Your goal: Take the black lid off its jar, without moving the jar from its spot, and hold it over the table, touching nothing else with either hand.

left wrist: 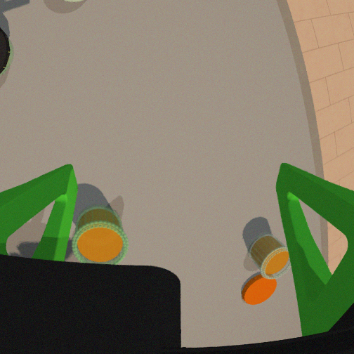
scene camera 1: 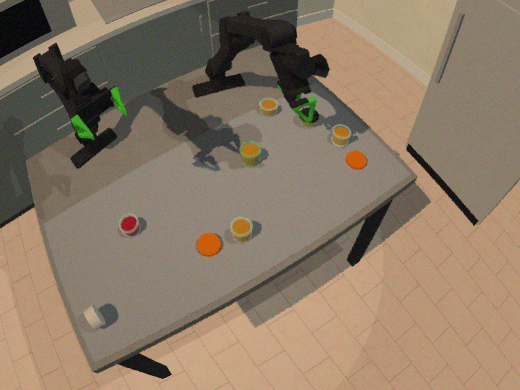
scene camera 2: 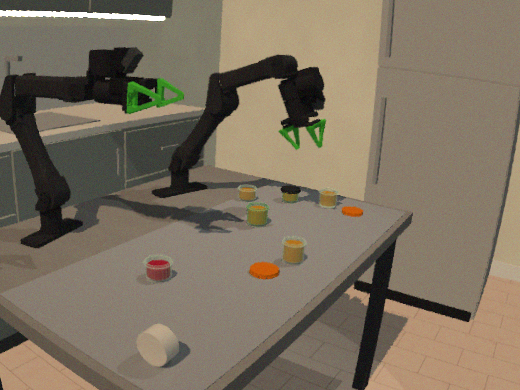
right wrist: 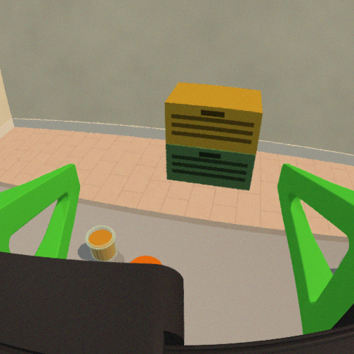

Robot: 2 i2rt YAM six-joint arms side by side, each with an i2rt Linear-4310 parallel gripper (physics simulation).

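Frame: origin at the left arm's base, x back, y right, z up, level; metres.
Where they show: left gripper, fingertip midpoint: (scene camera 1: 303, 113) (scene camera 2: 309, 148); right gripper, fingertip midpoint: (scene camera 1: 110, 125) (scene camera 2: 173, 98); left arm's base at its link origin: (scene camera 1: 218, 86) (scene camera 2: 179, 190); right arm's base at its link origin: (scene camera 1: 93, 148) (scene camera 2: 52, 233).
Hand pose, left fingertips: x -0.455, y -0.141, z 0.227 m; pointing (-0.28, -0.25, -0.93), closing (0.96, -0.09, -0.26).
Note:
Things, the pixels of their centre, and the offset from my left fingertips.
- black lid at the middle of its body: (scene camera 1: 309, 115) (scene camera 2: 290, 189) dz -0.184, dx +0.149, dy -0.100 m
- green-rimmed jar at the middle of its body: (scene camera 2: 257, 214) (scene camera 1: 250, 154) dz -0.196, dx +0.059, dy +0.138 m
- red-filled jar at the middle of its body: (scene camera 2: 158, 268) (scene camera 1: 130, 225) dz -0.203, dx -0.062, dy +0.557 m
- white cylinder at the middle of its body: (scene camera 2: 157, 345) (scene camera 1: 94, 317) dz -0.193, dx -0.322, dy +0.726 m
The black lid (scene camera 1: 314, 118) (scene camera 2: 290, 189) (left wrist: 3, 50) sits on its short jar (scene camera 1: 308, 124) (scene camera 2: 290, 198), which stands upright near the table's back right; a green finger partly covers the lid in scene camera 1. In the left wrist view the lid is cut off by the left edge, outside the fingers. My left gripper (scene camera 1: 296, 104) (scene camera 2: 309, 147) (left wrist: 176, 174) is open and empty, fingers pointing down, well above the table near that jar. My right gripper (scene camera 1: 109, 126) (scene camera 2: 172, 98) (right wrist: 178, 174) is open and empty, raised high at the picture's left, far from the lid.
A green-rimmed jar (scene camera 1: 250, 154) (scene camera 2: 257, 215) (left wrist: 100, 245) and open orange-filled jars (scene camera 1: 268, 106) (scene camera 1: 341, 135) (scene camera 1: 241, 229) stand around. Orange lids (scene camera 1: 356, 160) (scene camera 1: 208, 244) lie flat. A red-filled jar (scene camera 1: 130, 225) and white cylinder (scene camera 1: 94, 317) (scene camera 2: 157, 345) are farther left. Stacked crates (right wrist: 212, 132) stand beyond the table.

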